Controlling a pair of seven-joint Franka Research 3 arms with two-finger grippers.
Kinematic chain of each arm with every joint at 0, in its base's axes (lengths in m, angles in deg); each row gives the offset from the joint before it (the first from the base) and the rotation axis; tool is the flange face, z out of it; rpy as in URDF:
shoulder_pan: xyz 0 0 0.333 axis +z
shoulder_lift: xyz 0 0 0 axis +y
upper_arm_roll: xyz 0 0 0.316 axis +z
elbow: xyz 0.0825 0 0 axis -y
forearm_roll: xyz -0.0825 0 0.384 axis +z
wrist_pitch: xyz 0 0 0 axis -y
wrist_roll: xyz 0.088 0 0 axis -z
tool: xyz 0 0 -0.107 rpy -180 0 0
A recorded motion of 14 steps. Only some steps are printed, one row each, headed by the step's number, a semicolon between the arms.
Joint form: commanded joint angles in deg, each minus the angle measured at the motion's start. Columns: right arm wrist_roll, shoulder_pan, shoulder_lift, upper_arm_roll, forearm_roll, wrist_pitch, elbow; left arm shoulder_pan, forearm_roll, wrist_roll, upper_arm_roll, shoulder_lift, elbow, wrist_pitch.
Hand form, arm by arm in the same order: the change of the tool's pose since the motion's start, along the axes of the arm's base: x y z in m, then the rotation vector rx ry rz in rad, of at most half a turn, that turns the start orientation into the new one. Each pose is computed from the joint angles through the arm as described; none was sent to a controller.
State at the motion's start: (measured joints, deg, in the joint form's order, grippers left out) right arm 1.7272 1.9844 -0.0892 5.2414 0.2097 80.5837 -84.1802; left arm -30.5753 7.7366 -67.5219 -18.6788 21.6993 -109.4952 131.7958
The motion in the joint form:
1: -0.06 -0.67 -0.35 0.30 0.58 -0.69 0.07; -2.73 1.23 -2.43 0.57 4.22 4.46 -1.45
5: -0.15 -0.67 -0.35 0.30 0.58 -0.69 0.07; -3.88 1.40 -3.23 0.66 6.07 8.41 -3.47
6: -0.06 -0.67 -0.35 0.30 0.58 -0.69 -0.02; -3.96 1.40 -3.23 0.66 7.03 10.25 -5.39
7: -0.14 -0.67 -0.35 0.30 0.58 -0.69 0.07; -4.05 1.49 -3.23 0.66 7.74 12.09 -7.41
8: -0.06 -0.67 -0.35 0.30 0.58 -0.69 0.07; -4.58 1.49 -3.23 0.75 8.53 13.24 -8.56
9: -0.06 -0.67 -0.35 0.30 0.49 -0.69 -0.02; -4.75 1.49 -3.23 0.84 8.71 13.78 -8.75
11: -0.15 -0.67 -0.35 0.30 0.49 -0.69 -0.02; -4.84 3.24 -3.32 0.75 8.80 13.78 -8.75
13: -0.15 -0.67 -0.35 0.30 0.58 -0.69 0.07; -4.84 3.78 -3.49 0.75 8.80 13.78 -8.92
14: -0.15 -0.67 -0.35 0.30 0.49 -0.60 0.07; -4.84 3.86 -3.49 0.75 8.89 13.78 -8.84
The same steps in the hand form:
1: -0.0031 -0.0024 0.0028 0.0089 0.0059 -0.0042; -0.0034 -0.0265 -0.0140 0.0141 0.0121 -0.0003
5: -0.0031 -0.0024 0.0028 0.0090 0.0059 -0.0027; 0.0001 -0.0428 -0.0075 0.0108 0.0130 0.0022
6: -0.0031 -0.0024 0.0021 0.0087 0.0074 -0.0042; 0.0041 -0.0456 -0.0070 0.0236 0.0253 0.0048
7: -0.0031 -0.0024 0.0028 0.0090 0.0059 -0.0028; 0.0080 -0.0482 -0.0039 0.0360 0.0340 0.0065
8: -0.0031 -0.0024 0.0028 0.0089 0.0059 -0.0042; 0.0068 -0.0528 -0.0058 0.0459 0.0434 0.0012
9: -0.0030 -0.0026 0.0021 0.0071 0.0072 -0.0044; 0.0078 -0.0546 -0.0041 0.0439 0.0415 0.0010
11: -0.0030 -0.0026 0.0021 0.0072 0.0072 -0.0029; 0.0073 -0.0552 -0.0050 0.0583 0.0216 -0.0169
13: -0.0031 -0.0024 0.0028 0.0090 0.0059 -0.0027; 0.0075 -0.0547 -0.0053 0.0651 0.0166 -0.0191
14: -0.0029 -0.0026 0.0030 0.0076 0.0041 -0.0029; 0.0076 -0.0548 -0.0062 0.0655 0.0161 -0.0198

